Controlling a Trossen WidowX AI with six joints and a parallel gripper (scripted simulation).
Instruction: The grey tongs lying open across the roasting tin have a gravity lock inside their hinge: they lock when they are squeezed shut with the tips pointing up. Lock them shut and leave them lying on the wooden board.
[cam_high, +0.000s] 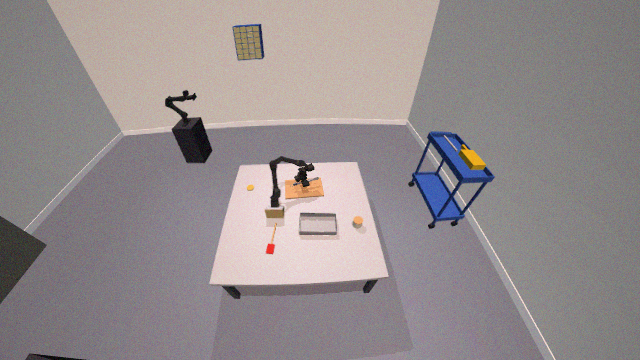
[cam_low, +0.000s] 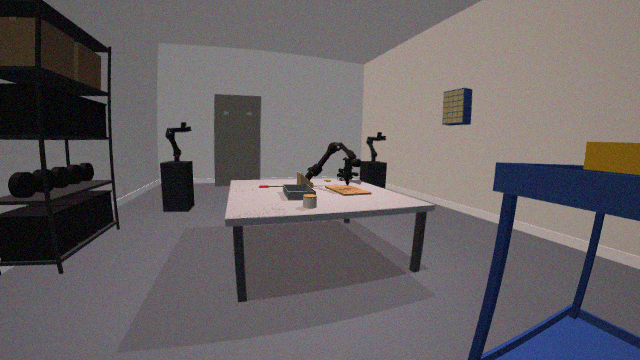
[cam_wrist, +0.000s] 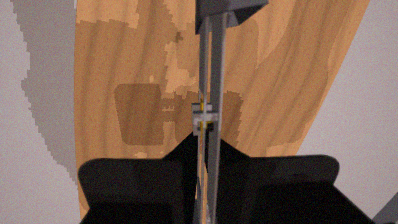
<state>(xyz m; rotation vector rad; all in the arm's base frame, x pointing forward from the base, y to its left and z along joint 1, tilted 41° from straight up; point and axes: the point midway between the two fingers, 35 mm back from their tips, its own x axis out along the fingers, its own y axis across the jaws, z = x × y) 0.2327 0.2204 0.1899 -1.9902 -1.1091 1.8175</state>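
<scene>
Right now the board is 4 cm below my gripper tip. Also, from my gripper tip: grey roasting tin: 14 cm ahead, 43 cm to the right, 2 cm below; yellow object: 53 cm behind, 2 cm to the right, 4 cm below.
</scene>
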